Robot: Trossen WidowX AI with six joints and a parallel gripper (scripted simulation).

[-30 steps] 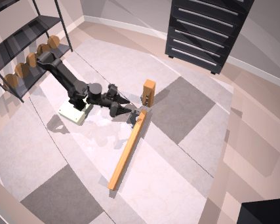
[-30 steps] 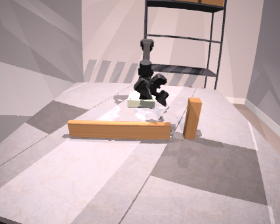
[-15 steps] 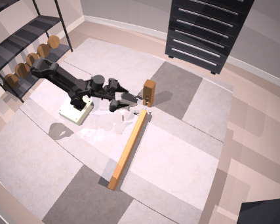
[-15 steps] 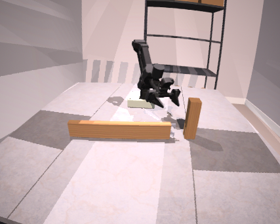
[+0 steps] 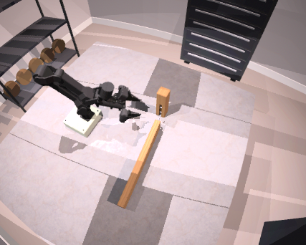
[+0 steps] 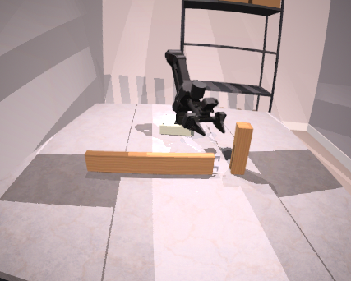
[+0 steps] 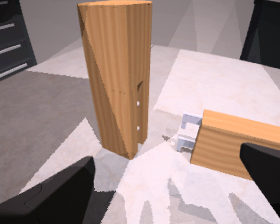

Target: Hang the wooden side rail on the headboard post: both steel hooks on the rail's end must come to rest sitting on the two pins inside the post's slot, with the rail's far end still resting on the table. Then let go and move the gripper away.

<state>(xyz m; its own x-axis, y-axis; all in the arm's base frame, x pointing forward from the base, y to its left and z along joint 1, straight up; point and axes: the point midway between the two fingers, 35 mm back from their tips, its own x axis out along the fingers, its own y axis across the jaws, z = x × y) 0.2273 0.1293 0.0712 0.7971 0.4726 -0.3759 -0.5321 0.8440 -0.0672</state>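
My gripper tip is now 80 mm short of the headboard post, 90 mm to the right of it and 20 mm above it.
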